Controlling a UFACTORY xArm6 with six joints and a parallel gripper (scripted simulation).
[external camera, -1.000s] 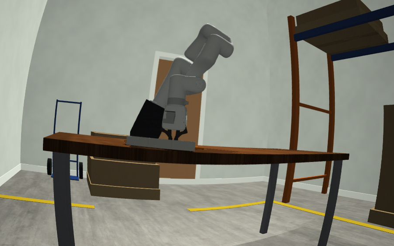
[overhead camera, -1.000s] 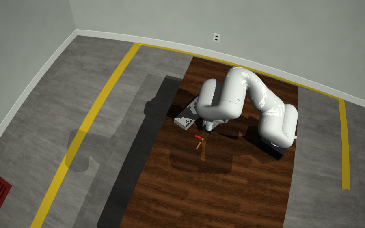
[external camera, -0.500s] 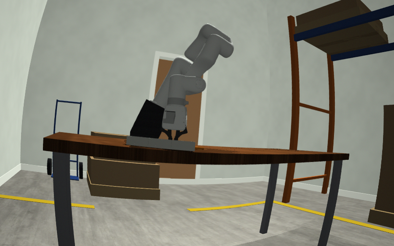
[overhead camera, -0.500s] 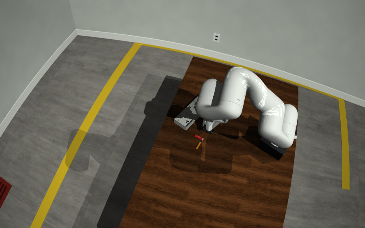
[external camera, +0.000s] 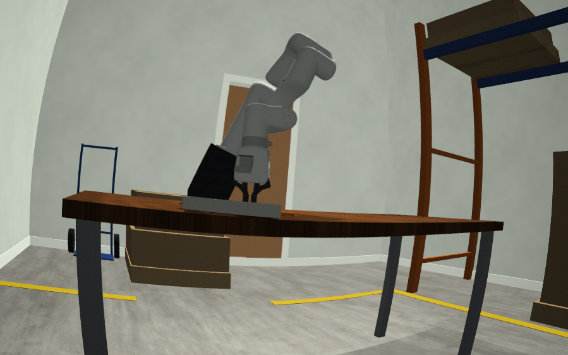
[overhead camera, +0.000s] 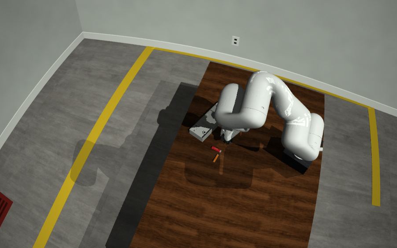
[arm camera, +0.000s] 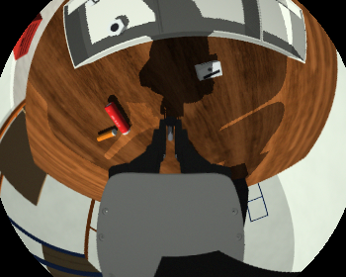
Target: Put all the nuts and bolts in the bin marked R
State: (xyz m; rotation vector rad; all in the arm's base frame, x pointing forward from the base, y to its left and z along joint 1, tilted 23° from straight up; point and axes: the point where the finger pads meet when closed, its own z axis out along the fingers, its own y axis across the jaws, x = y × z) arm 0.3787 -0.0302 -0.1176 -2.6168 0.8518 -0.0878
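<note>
Now: hand 130 mm short of the nut, 20 mm to the left of it and 20 mm above it. Round my hand: dark bolt (10 mm ahead, 20 mm below); then red cylinder (50 mm ahead, 60 mm to the left, 30 mm below); then orange stick (40 mm ahead, 100 mm to the left, 30 mm below).
</note>
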